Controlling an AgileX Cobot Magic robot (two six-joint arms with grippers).
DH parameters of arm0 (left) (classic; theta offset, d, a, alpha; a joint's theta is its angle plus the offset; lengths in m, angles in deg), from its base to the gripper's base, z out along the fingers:
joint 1: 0 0.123 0 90
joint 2: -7.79 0 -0.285 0
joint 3: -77.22 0 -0.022 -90
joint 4: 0 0.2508 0 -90
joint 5: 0 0 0.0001 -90
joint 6: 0 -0.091 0 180
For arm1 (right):
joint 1: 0 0.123 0 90
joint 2: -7.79 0 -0.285 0
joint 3: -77.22 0 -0.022 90
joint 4: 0 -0.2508 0 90
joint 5: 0 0 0.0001 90
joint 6: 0 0.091 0 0
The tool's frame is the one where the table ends.
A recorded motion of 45 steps. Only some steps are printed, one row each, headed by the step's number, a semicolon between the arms.
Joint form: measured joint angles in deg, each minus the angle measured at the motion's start. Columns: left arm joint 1, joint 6, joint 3, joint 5, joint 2, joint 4; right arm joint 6, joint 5, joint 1, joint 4, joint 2, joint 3.
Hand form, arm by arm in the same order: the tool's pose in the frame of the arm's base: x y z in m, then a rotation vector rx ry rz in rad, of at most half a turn. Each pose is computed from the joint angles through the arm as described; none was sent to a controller.
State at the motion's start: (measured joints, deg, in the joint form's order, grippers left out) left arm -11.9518 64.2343 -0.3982 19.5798 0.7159 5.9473; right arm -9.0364 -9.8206 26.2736 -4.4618 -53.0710 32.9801
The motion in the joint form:
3: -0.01 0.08 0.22 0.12 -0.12 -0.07; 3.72 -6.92 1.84 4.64 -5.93 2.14
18: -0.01 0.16 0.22 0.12 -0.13 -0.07; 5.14 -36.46 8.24 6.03 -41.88 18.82
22: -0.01 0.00 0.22 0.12 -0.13 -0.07; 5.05 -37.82 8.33 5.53 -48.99 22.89
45: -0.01 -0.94 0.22 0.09 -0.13 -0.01; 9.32 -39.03 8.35 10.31 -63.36 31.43
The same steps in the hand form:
3: 0.0525 -0.0079 0.1818 -0.7786 1.7342 -0.8298; 0.1967 0.1052 0.3210 -0.4680 1.5476 0.3062
18: 0.0525 -0.0079 0.1818 -0.7799 1.7340 -0.8307; 0.2987 0.2076 0.2761 -0.5033 1.3532 0.4379
22: 0.0525 -0.0079 0.1818 -0.7774 1.7347 -0.8288; 0.3206 0.2227 0.2525 -0.5062 1.3836 0.4351
45: 0.0525 -0.0079 0.1819 -0.7612 1.7385 -0.8170; 0.3565 0.2546 0.1927 -0.5690 1.4547 0.4879

